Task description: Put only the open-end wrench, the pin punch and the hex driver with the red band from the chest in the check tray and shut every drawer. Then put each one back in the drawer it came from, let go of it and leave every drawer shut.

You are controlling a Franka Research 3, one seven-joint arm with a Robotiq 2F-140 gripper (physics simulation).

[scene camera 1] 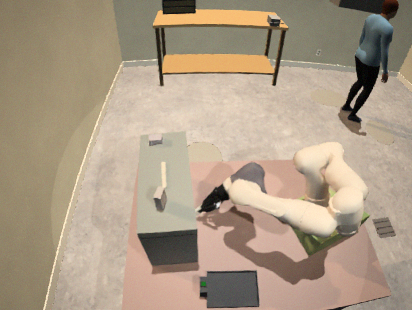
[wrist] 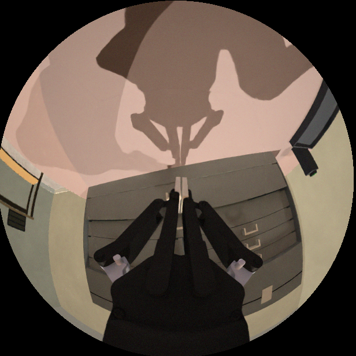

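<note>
My gripper [scene camera 1: 199, 210] [wrist: 180, 183] is shut and empty, with its fingertips close in front of the grey chest [scene camera 1: 175, 145] [wrist: 235, 187]. Pale handles show on the drawer fronts, among them an upper handle [wrist: 250, 230] and a lower handle [wrist: 254, 244] to the right of the fingers. Part of another pale handle shows beside the fingertips; the fingers hide the rest. No drawer is seen sticking out in the scene view. The dark check tray [scene camera 1: 232, 289] [wrist: 317, 120] lies on the mat, with no tool visible in it. The wrench, punch and hex driver do not show.
On the chest top are a small block [scene camera 1: 155, 140], a pale strip [scene camera 1: 163, 174] and an upright block [scene camera 1: 160, 198]. A small box with a green light [scene camera 1: 203, 283] adjoins the tray. A person [scene camera 1: 372, 45] stands at the back right, near a workbench [scene camera 1: 215, 19].
</note>
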